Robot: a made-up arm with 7 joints.
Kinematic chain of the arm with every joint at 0, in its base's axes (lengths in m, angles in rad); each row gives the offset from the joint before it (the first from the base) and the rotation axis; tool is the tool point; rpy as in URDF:
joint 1: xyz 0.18 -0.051 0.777 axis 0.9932 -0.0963 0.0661
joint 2: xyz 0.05 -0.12 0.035 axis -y
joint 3: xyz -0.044 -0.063 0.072 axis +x
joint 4: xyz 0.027 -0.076 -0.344 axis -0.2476 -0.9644 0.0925
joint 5: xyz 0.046 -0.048 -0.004 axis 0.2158 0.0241 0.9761
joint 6: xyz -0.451 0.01 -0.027 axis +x
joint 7: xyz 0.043 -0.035 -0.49 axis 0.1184 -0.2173 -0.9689
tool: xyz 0.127 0.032 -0.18 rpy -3.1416 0 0
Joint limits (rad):
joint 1: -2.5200..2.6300
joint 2: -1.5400..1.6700
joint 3: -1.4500..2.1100
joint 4: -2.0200..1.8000
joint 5: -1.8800..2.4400
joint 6: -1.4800..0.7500
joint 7: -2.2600..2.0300
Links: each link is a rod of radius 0.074 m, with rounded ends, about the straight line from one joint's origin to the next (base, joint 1, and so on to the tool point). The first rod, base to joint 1, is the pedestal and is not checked.
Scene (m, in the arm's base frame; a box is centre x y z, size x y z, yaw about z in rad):
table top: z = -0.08
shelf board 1: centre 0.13 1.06 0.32 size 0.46 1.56 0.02 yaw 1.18
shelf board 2: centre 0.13 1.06 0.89 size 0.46 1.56 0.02 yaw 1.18
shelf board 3: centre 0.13 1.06 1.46 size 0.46 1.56 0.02 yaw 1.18
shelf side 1: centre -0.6 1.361 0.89 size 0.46 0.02 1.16 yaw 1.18
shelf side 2: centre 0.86 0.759 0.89 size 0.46 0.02 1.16 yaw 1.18
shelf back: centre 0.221 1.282 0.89 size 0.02 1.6 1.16 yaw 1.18
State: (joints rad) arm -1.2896 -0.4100 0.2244 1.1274 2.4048 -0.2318 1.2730
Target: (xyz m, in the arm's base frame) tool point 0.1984 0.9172 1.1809
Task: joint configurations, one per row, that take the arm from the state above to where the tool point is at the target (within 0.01 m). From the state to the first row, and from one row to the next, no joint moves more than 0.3 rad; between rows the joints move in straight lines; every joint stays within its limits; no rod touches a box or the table.
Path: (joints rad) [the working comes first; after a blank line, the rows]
Joints at the target: -2.5200 -1.4685 0.0040 1.1892 0.2114 -1.4800 2.0300
Straight joint move there: touches shelf board 3.

1: -1.4947 -0.5968 0.3199 1.1874 2.1498 -0.4398 1.3343
2: -1.6997 -0.7837 0.4153 1.2473 1.8949 -0.6479 1.3956
3: -1.9048 -0.9705 0.5108 1.3073 1.6399 -0.8559 1.4569
4: -2.1099 -1.1574 0.6063 1.3672 1.3849 -1.0639 1.5181
5: -2.3149 -1.3442 0.7018 1.4272 1.1299 -1.2720 1.5794
6: -2.5200 -1.5310 0.7972 1.4872 0.8750 -1.4800 1.6407
7: -2.5200 -1.5102 0.5328 1.3878 0.6538 -1.4800 1.7705
8: -2.5200 -1.4894 0.2684 1.2885 0.4326 -1.4800 1.9002
9: -2.5200 -1.4685 0.0040 1.1892 0.2114 -1.4800 2.0300

